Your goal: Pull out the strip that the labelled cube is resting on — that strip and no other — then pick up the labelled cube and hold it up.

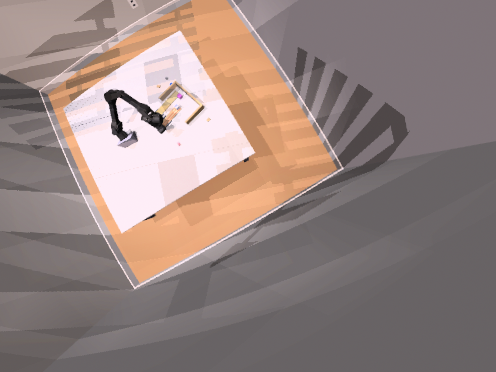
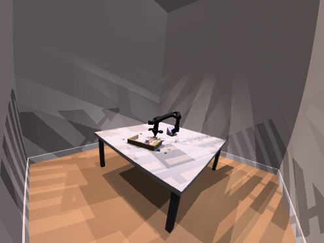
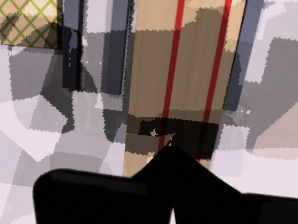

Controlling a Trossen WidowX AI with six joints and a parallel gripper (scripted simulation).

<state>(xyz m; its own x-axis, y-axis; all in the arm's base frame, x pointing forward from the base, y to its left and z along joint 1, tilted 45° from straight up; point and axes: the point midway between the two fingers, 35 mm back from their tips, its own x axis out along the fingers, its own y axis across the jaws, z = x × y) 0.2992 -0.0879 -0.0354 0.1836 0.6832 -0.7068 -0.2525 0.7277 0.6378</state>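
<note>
The green cross-hatched strip is 150 mm ahead of my gripper tip and 140 mm to the left of it.
</note>
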